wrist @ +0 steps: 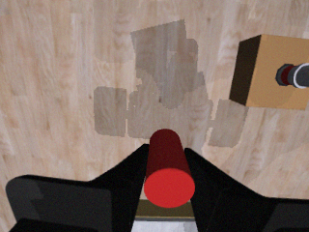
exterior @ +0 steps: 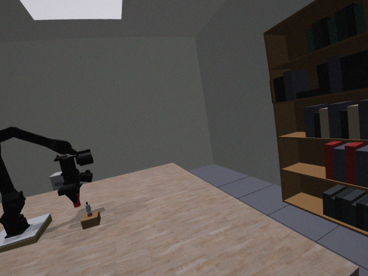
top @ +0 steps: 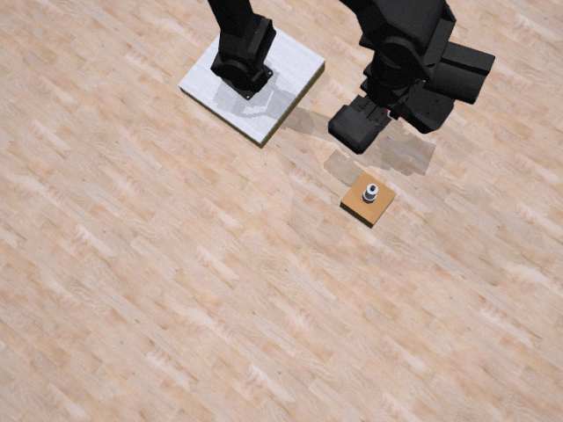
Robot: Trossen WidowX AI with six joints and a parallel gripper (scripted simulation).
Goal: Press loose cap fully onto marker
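Right now the holder block is 100 mm to the right of my gripper tip, 70 mm ahead of it and 50 mm below it. Also, from my gripper tip: red cap (10 mm above).
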